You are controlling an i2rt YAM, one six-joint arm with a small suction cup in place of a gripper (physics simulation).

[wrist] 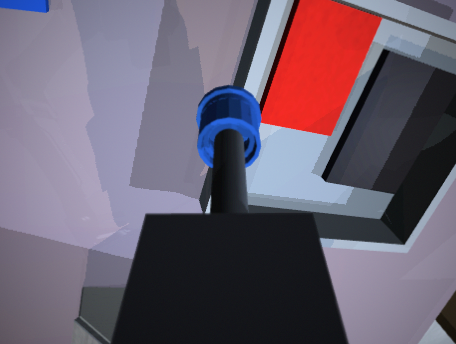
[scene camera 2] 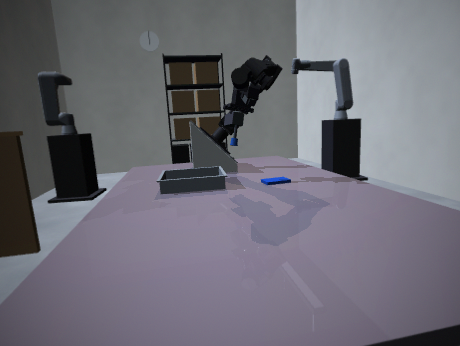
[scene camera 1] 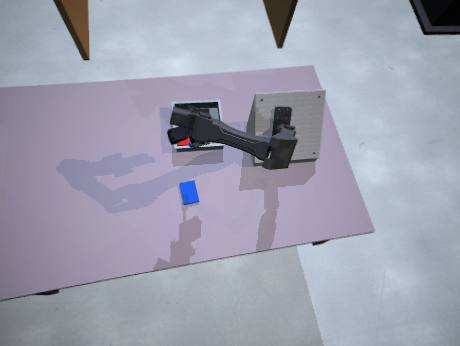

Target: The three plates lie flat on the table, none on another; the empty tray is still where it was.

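Where they show: end effector, tool point: (wrist: 228, 115) (scene camera 2: 233, 145); arm's base, origin of the base link: (scene camera 2: 214, 141) (scene camera 1: 280, 130).
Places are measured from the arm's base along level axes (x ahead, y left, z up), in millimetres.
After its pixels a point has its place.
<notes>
The blue plate (scene camera 1: 189, 193) @[x 393, y 220, z -132 mm] (scene camera 2: 276, 180) @[x 414, y 212, z -131 mm] (wrist: 22, 5) @[x 371, y 176, z -131 mm] lies flat on the table (scene camera 1: 90, 240) @[x 771, y 390, z -142 mm] (scene camera 2: 150, 280) @[x 1023, y -142, z -142 mm], apart from the tray (scene camera 1: 200, 149) @[x 339, y 14, z -127 mm] (scene camera 2: 192, 185) @[x 450, y -99, z -120 mm] (wrist: 350, 227) @[x 246, y -161, z -116 mm]. The red plate (scene camera 1: 183, 142) @[x 414, y -24, z -129 mm] (wrist: 322, 67) @[x 394, y -53, z -128 mm] lies in the grey tray. The black plate (wrist: 382, 122) @[x 363, y -141, z -129 mm] lies beside it in the tray, with a gap between them. In scene camera 1 the arm hides the black plate and part of the red one. The tray wall hides both in scene camera 2. My blue suction cup (scene camera 2: 234, 142) (wrist: 229, 125) is open, with no plate on it, above the tray's edge area.
The arm stands on a grey wedge-shaped base (scene camera 1: 307, 125) @[x -118, y -16, z 10 mm] (scene camera 2: 204, 152) @[x 114, y -52, z -40 mm] close beside the tray. Behind the table are a shelf rack (scene camera 2: 192, 58) with boxes and two other arms on black pedestals (scene camera 2: 72, 167) (scene camera 2: 341, 147). A brown wooden piece (scene camera 2: 17, 195) stands at the left.
</notes>
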